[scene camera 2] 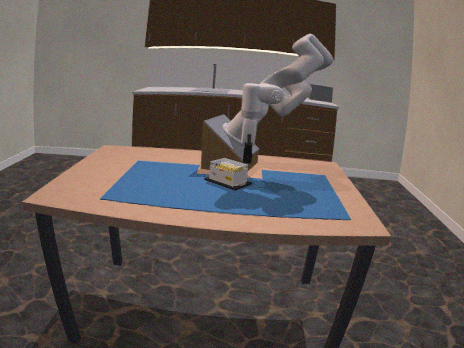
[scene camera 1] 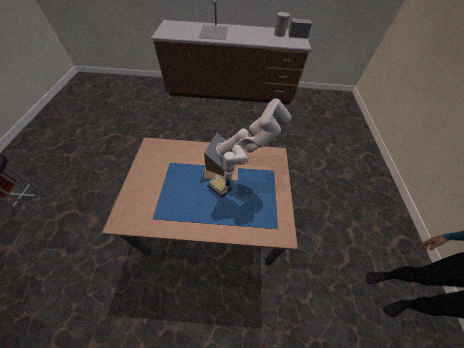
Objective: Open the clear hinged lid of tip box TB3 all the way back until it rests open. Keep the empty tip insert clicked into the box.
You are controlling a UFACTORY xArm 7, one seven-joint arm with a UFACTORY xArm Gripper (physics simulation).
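Seen in the pictures: gripper, fingertip midpoint: [scene camera 2: 247, 160] [scene camera 1: 228, 181]; arm's base at its link origin: [scene camera 2: 233, 134] [scene camera 1: 222, 150].
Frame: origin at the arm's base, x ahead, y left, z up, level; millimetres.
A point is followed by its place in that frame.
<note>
The tip box [scene camera 1: 219, 185] @(y 37, x 285, z -63 mm) [scene camera 2: 228, 176] @(y 36, x 312, z -99 mm) stands upright on a thin dark base on the blue mat, near the mat's back edge. It has whitish walls, a small yellow label and yellow contents seen through its top. A clear rim or lid outline shows around the top; the lid's exact angle is too faint to tell. The label TB3 cannot be read, and whether the insert is seated cannot be told. My gripper [scene camera 1: 228, 184] @(y 94, x 248, z -48 mm) [scene camera 2: 247, 160] @(y 94, x 248, z -48 mm) points down at the right end of the box, close to its back right corner. It is open and empty; its fingers overlap edge-on in scene camera 2.
A wedge-shaped block [scene camera 1: 213, 156] @(y -50, x 94, z 25 mm) [scene camera 2: 212, 147] @(y -68, x 122, z -42 mm) with a grey sloped top stands close behind the box, below the arm. The blue mat [scene camera 1: 175, 200] @(y -265, x 431, z -140 mm) [scene camera 2: 150, 187] @(y -237, x 422, z -140 mm) lies on the wooden table [scene camera 1: 131, 205] @(y -562, x 531, z -143 mm) [scene camera 2: 65, 192] @(y -543, x 599, z -143 mm). A person's legs and hand show at the right in scene camera 1.
</note>
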